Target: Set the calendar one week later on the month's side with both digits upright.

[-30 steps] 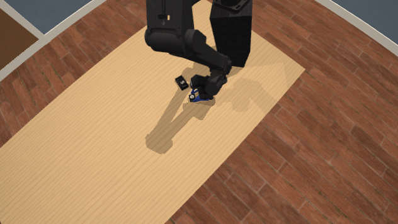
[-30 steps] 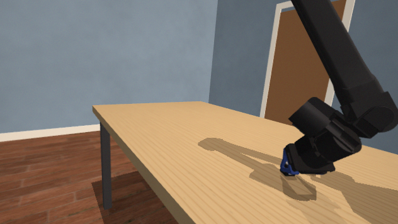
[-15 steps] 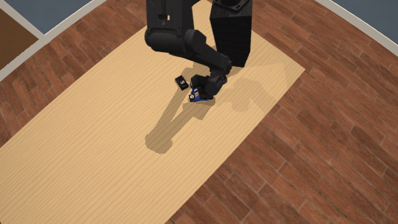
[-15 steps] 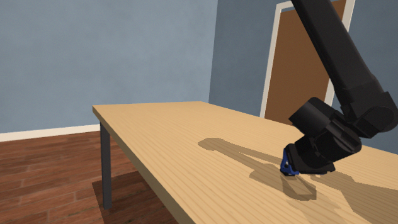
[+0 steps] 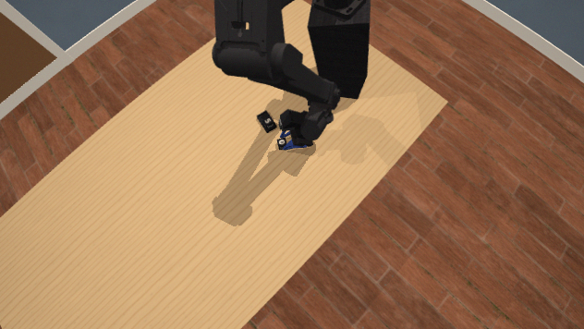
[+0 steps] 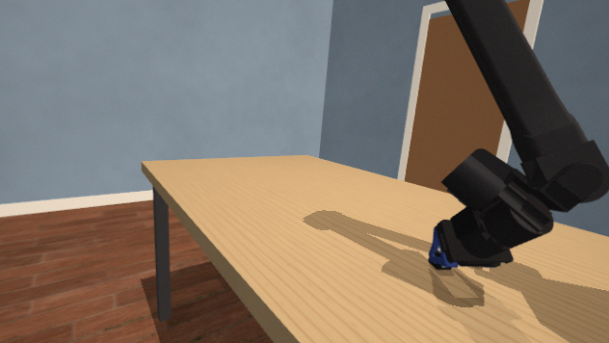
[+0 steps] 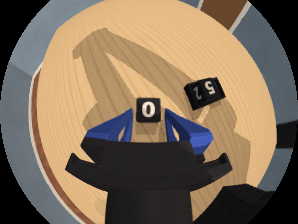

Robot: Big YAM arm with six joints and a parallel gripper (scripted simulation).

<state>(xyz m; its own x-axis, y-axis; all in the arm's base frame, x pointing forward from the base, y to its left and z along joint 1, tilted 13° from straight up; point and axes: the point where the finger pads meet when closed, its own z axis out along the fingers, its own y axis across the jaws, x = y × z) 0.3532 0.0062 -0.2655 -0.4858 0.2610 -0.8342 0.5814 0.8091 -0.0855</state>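
My hand is 1 cm short of the black date cube and 1 cm above it. Round my hand: black tray 3 cm behind, 11 cm to the right, 1 cm below; then black cube 2 cm behind, 9 cm to the right.
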